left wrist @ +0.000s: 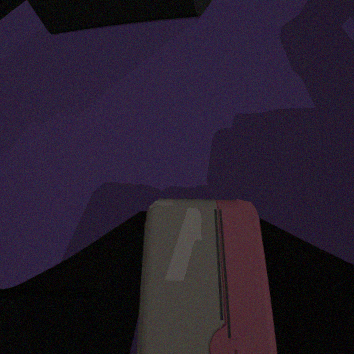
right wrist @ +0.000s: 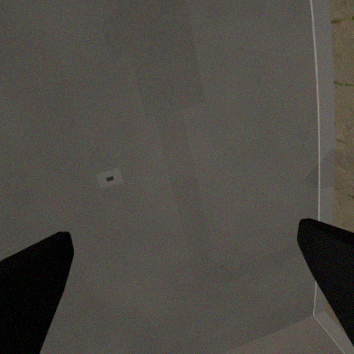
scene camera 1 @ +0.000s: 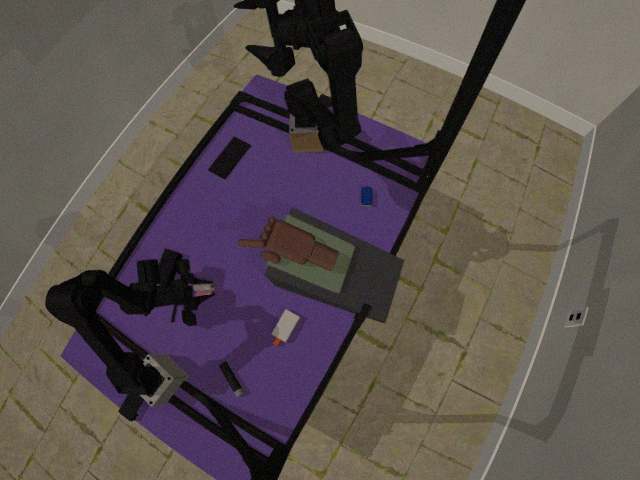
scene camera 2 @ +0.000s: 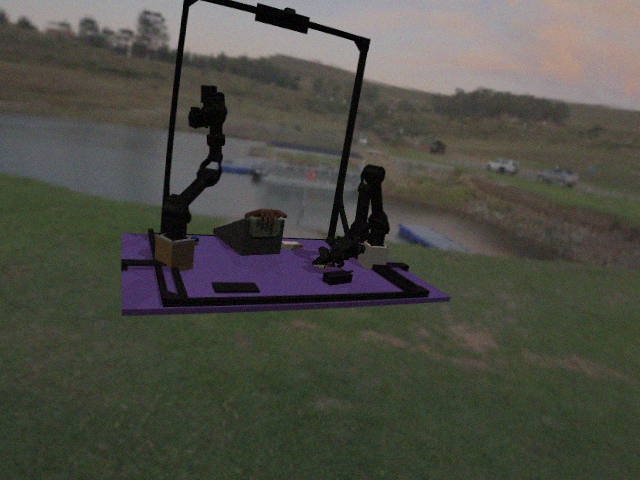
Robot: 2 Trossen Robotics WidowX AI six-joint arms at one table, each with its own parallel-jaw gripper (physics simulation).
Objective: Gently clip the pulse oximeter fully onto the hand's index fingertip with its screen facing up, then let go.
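Frame: origin at the left arm's base, x ahead, y up, z right, level; centimetres.
Where they show: left gripper, between the fingertips: (left wrist: 194,223) (scene camera 1: 214,288) (scene camera 2: 313,264); right gripper, between the fingertips: (right wrist: 186,236) (scene camera 1: 240,27) (scene camera 2: 221,125); left arm's base, origin of its link: (scene camera 1: 149,380) (scene camera 2: 375,244); right arm's base, origin of its link: (scene camera 1: 305,119) (scene camera 2: 175,237).
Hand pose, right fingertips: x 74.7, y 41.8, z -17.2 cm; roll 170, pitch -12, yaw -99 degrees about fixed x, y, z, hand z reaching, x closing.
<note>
Each offset is from my right fingertips to the top centre of the thing. "spot": to the spot under its first point.
The pulse oximeter {dx -47.3, dy -48.2, dz +10.0 cm} (scene camera 1: 203,289) (left wrist: 185,300), grey-white on one half and pink on the other, is between the fingers of my left gripper (scene camera 1: 209,289) (scene camera 2: 319,261) (left wrist: 194,223), low over the purple mat. Its screen cannot be made out. The brown hand (scene camera 1: 292,241) (scene camera 2: 264,212) rests palm down on a green pad {spot: dx -17.5, dy -42.0, dz +39.0 cm} (scene camera 1: 345,258), with its index finger (scene camera 1: 250,242) sticking out to the left in scene camera 1. The oximeter is apart from the finger, below and left of it there. My right gripper (scene camera 1: 242,26) (right wrist: 186,236) is open and empty, raised far from the hand.
A dark grey wedge (scene camera 1: 377,276) (scene camera 2: 237,240) carries the pad. A white box with an orange part {dx -41.8, dy -49.5, dz +35.9 cm} (scene camera 1: 285,325), a black cylinder {dx -62.0, dy -49.5, dz +32.6 cm} (scene camera 1: 230,377), a blue object {dx +4.4, dy -49.0, dz +32.0 cm} (scene camera 1: 366,195) and a flat black rectangle {spot: dx -9.2, dy -51.5, dz -13.8 cm} (scene camera 1: 229,157) (scene camera 2: 235,287) lie around. A black box {dx -49.8, dy -48.8, dz -4.0 cm} (scene camera 2: 337,277) sits near the left gripper.
</note>
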